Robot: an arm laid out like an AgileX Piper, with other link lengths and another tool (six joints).
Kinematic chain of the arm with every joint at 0, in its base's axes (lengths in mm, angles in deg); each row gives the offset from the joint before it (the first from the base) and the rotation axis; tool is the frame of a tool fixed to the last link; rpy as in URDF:
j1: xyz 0 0 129.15 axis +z
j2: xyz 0 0 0 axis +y
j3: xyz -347.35 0 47.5 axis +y
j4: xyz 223.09 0 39.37 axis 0.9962 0 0.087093
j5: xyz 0 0 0 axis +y
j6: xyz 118.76 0 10.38 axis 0.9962 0 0.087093
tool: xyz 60.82 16 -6.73 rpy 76.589 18.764 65.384
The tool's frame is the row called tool.
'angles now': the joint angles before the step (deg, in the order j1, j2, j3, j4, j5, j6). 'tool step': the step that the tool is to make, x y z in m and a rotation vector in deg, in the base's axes. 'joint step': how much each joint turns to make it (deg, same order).
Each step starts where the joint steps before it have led.
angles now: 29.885, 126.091, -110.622, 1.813, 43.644, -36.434
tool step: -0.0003, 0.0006, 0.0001, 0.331, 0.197, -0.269
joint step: 0.005, 0.000, -0.011, 0.219, 0.010, 0.290
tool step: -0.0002, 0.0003, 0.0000, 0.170, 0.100, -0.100
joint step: -0.003, -0.007, 0.024, 0.149, -0.017, 0.086
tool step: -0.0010, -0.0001, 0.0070, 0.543, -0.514, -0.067
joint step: -0.008, -0.705, -0.020, 0.200, 0.008, 0.030
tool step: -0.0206, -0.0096, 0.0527, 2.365, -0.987, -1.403
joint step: 0.011, -6.214, -0.001, 0.337, 4.121, 1.968
